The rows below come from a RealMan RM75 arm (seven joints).
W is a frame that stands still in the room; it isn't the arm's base.
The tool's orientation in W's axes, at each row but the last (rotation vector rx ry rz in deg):
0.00 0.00 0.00
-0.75 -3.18 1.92
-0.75 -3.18 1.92
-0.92 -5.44 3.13
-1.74 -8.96 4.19
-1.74 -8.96 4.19
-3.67 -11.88 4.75
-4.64 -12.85 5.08
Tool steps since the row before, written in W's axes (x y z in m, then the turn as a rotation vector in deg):
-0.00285 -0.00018 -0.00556 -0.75 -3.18 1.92
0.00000 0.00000 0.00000 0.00 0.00 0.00
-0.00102 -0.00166 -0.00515 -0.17 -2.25 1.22
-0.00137 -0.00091 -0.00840 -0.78 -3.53 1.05
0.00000 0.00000 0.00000 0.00 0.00 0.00
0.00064 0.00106 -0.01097 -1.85 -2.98 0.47
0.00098 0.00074 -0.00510 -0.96 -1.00 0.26
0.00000 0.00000 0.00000 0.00 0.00 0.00
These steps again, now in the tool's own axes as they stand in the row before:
-0.00285 -0.00018 -0.00556 -0.75 -3.18 1.92
0.00000 0.00000 0.00000 0.00 0.00 0.00
-0.00136 -0.00155 -0.00511 -0.18 -2.26 1.20
-0.00220 -0.00068 -0.00824 -0.87 -3.50 1.07
0.00000 0.00000 0.00000 0.00 0.00 0.00
-0.00098 0.00141 -0.01091 -1.97 -2.86 0.68
-0.00001 0.00103 -0.00514 -0.97 -0.94 0.40
0.00000 0.00000 0.00000 0.00 0.00 0.00

